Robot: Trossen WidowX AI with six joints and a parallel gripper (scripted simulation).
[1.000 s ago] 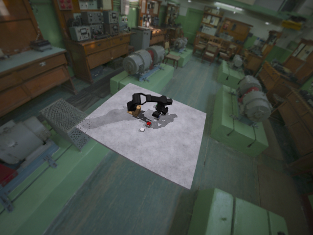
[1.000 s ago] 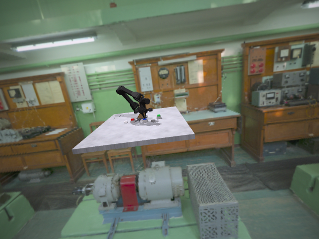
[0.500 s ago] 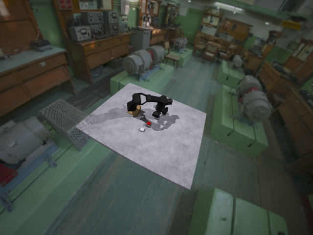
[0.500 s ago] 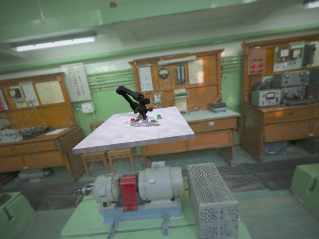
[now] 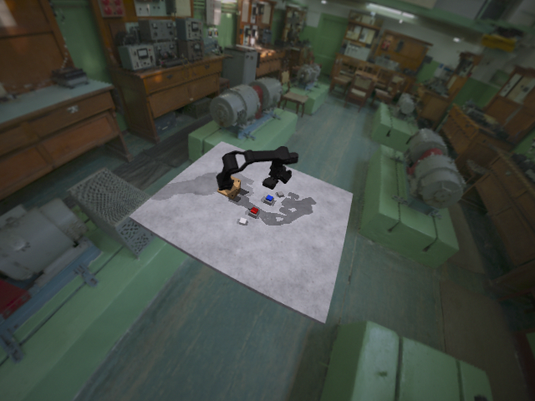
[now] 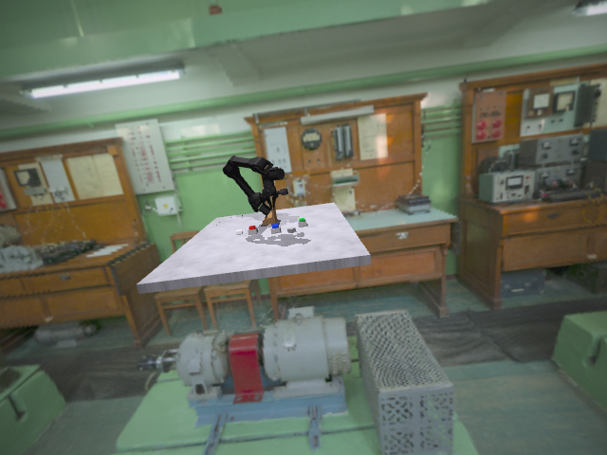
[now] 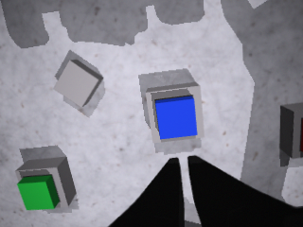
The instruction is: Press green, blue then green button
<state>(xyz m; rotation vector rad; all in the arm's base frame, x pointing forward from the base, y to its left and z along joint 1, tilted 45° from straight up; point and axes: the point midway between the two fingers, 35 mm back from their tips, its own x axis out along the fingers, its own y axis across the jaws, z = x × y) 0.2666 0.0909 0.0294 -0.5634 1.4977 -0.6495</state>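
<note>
The green button is 60 mm behind my gripper tip, 150 mm to the left of it and 90 mm below it. From my gripper tip the other things lie so: blue button 90 mm below; small grey block 40 mm ahead, 80 mm to the left, 110 mm below; red button 40 mm behind, 130 mm to the right, 90 mm below.
</note>
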